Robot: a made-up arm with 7 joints. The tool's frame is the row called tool. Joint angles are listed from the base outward.
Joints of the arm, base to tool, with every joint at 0 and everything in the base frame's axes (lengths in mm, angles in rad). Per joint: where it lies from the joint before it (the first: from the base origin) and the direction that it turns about. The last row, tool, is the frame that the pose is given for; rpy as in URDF.
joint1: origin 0 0 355 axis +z
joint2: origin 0 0 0 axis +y
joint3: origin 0 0 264 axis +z
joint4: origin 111.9 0 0 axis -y
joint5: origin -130.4 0 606.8 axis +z
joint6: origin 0 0 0 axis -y
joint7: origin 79.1 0 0 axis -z
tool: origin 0 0 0 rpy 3.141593 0 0
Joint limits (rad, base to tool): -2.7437..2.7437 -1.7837..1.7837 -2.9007..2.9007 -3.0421..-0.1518 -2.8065..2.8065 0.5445..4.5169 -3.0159..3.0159
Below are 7 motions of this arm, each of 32 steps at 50 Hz.
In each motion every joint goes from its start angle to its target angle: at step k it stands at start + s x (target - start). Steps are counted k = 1, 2, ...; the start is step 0. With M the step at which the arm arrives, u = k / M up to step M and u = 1 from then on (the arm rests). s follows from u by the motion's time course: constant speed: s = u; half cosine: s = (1 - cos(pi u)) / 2; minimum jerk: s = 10 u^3 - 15 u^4 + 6 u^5.
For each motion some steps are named. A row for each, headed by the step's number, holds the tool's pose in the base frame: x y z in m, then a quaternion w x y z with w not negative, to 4 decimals.
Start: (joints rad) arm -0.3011 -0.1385 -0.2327 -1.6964 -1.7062 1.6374 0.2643
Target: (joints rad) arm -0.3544 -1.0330 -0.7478 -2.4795 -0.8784 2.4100 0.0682
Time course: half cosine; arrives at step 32
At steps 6, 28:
6: 0.6121 -0.4140 0.7758 0.7075 0.6603 -0.2433 -0.0652
28: 0.2360 -0.5197 0.7198 0.2685 0.8532 -0.3251 0.3070

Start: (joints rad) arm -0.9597 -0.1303 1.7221 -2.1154 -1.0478 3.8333 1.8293
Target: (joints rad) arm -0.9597 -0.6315 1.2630 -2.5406 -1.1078 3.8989 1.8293
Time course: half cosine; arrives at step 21
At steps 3, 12, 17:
3: 0.4495 0.5004 0.4340 0.5469 -0.7696 -0.1706 -0.2821
12: 0.5211 0.3219 0.3432 0.3720 -0.8567 -0.1206 -0.3365
17: 0.5344 0.2136 0.3383 0.2864 -0.8798 -0.0814 -0.3706

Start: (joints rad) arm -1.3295 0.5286 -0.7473 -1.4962 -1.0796 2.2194 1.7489
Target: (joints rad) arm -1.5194 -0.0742 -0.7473 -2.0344 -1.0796 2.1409 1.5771
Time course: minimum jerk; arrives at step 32
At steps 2, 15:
2: -0.2993 -0.8421 0.4593 0.6007 0.0218 -0.7990 0.0152
15: -0.4020 -0.7438 0.4903 0.5340 -0.0325 -0.8440 -0.0375

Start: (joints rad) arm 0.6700 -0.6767 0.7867 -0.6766 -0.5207 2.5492 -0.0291
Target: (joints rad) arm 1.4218 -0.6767 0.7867 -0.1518 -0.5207 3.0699 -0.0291
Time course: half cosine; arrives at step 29
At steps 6, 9, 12, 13, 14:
6: -0.4694 -0.0778 1.1905 0.3337 -0.0796 -0.2757 -0.8979
9: -0.4593 -0.1620 1.1785 0.3937 -0.0248 -0.2435 -0.8860
12: -0.4290 -0.2630 1.1601 0.4650 0.0394 -0.1956 -0.8625
13: -0.4135 -0.2976 1.1526 0.4894 0.0612 -0.1763 -0.8518
14: -0.3954 -0.3315 1.1444 0.5135 0.0825 -0.1558 -0.8398

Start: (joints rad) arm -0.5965 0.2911 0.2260 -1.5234 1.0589 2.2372 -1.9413
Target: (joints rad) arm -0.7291 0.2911 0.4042 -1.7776 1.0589 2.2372 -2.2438
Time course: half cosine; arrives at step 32
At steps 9, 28, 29, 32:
9: 0.7866 -0.3677 0.5366 0.0357 -0.7426 -0.4397 -0.5039
28: 0.7797 -0.3296 0.4114 0.0645 -0.7115 -0.5146 -0.4742
29: 0.7793 -0.3286 0.4089 0.0652 -0.7106 -0.5162 -0.4736
32: 0.7788 -0.3273 0.4055 0.0660 -0.7095 -0.5182 -0.4729

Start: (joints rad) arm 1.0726 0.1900 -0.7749 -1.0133 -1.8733 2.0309 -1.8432
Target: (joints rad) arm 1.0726 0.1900 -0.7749 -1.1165 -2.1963 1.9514 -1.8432
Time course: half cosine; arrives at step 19
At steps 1, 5, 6, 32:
1: 0.6479 0.3277 0.9773 0.7778 0.2001 0.4383 -0.4035
5: 0.6554 0.3272 0.9673 0.7764 0.1919 0.4247 -0.4244
6: 0.6585 0.3270 0.9631 0.7757 0.1883 0.4187 -0.4330
32: 0.6925 0.3226 0.9132 0.7657 0.1414 0.3418 -0.5263

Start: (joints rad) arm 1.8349 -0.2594 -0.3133 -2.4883 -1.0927 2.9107 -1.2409
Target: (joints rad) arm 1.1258 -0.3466 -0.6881 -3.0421 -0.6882 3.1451 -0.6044
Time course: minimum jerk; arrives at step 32
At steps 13, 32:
13: 0.1564 0.5673 0.3048 0.1256 0.0265 0.9489 0.2884
32: 0.3461 0.2808 0.1596 0.0245 -0.6376 -0.7400 -0.2126

